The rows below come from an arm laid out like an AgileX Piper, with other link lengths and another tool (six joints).
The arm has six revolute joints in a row. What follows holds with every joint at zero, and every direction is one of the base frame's. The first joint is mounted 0.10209 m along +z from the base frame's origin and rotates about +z. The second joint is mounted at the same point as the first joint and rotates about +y. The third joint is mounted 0.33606 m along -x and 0.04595 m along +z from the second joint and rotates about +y. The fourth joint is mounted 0.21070 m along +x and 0.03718 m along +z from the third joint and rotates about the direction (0.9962, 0, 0.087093). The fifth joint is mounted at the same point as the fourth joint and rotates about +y. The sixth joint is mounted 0.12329 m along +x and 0.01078 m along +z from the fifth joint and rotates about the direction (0.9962, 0, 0.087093). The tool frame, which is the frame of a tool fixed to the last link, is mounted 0.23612 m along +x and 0.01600 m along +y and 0.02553 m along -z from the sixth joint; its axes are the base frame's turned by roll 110.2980, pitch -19.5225 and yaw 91.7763 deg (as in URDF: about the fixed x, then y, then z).
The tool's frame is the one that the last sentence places.
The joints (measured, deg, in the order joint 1, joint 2, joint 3, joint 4, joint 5, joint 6), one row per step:
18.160 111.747 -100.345 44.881 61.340 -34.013
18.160 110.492 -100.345 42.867 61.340 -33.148
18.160 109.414 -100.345 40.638 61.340 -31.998
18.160 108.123 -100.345 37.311 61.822 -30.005
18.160 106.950 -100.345 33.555 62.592 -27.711
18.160 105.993 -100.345 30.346 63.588 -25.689
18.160 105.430 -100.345 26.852 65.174 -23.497
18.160 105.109 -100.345 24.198 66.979 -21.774
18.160 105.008 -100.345 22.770 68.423 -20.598
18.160 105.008 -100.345 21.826 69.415 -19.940
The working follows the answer.
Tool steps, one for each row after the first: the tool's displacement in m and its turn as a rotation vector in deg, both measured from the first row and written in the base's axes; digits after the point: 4 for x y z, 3 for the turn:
0.0010 -0.0083 0.0032 -1.337 -1.206 -0.383
0.0025 -0.0176 0.0044 -2.860 -2.129 -0.994
0.0023 -0.0318 0.0036 -5.246 -2.709 -1.880
0.0016 -0.0486 0.0007 -8.058 -2.956 -2.928
-0.0006 -0.0638 -0.0021 -10.544 -2.873 -3.816
-0.0053 -0.0815 -0.0092 -13.575 -1.996 -4.619
-0.0121 -0.0962 -0.0157 -16.111 -0.748 -5.071
-0.0186 -0.1048 -0.0201 -17.616 0.509 -5.310
-0.0230 -0.1107 -0.0234 -18.685 1.357 -5.377

Tool pose at each row, in the base's axes (x y z in m, rotation vector in deg; rounded; the steps above come from the unrounded poses):
0.3875 0.3670 0.1324 -76.300 -125.107 -31.928
0.3885 0.3587 0.1356 -77.436 -126.604 -31.644
0.3900 0.3495 0.1369 -78.940 -127.844 -31.021
0.3898 0.3352 0.1361 -81.223 -129.101 -29.304
0.3890 0.3184 0.1332 -83.919 -130.176 -26.885
0.3868 0.3032 0.1303 -86.247 -130.850 -24.450
0.3822 0.2855 0.1233 -88.707 -131.113 -20.720
0.3753 0.2708 0.1167 -90.445 -130.956 -17.086
0.3689 0.2622 0.1123 -91.390 -130.398 -14.521
0.3645 0.2563 0.1090 -91.927 -130.083 -12.694

